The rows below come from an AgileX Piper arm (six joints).
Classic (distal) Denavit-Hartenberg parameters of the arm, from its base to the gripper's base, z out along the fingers. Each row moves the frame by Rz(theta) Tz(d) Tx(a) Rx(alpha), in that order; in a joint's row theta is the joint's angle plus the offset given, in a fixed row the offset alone. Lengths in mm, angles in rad.
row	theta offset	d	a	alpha
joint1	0	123	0	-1.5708
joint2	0.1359	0	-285.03	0
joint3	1.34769	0	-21.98	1.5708
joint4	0	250.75	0	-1.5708
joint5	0	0	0	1.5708
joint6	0	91	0	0
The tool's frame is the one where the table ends.
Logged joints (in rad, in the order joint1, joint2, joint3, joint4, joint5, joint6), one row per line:
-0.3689 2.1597 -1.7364 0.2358 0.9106 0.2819
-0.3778 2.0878 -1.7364 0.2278 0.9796 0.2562
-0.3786 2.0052 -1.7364 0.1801 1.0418 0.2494
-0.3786 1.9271 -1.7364 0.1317 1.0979 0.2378
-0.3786 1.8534 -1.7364 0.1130 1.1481 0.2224
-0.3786 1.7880 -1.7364 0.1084 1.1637 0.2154
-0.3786 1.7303 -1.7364 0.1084 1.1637 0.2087
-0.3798 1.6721 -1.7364 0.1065 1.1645 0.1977
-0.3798 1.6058 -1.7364 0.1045 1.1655 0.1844
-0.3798 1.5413 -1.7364 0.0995 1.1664 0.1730
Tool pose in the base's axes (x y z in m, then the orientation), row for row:
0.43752 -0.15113 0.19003 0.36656 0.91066 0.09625 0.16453
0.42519 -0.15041 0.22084 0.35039 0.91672 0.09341 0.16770
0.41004 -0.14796 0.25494 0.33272 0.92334 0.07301 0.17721
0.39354 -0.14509 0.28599 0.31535 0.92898 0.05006 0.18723
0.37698 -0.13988 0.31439 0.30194 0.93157 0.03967 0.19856
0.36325 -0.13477 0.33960 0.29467 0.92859 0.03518 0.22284
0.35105 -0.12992 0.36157 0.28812 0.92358 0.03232 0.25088
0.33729 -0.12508 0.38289 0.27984 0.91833 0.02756 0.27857
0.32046 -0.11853 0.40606 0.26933 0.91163 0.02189 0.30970
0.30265 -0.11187 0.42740 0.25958 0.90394 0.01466 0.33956
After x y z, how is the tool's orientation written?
As a quaternion, x y z w.
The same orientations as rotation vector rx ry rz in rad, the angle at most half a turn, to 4 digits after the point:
1.0446 2.5953 0.2743
0.9968 2.6080 0.2657
0.9416 2.6131 0.2066
0.8876 2.6148 0.1409
0.8447 2.6061 0.1110
0.8138 2.5644 0.0972
0.7841 2.5135 0.0880
0.7509 2.4641 0.0739
0.7115 2.4083 0.0578
0.6758 2.3533 0.0382

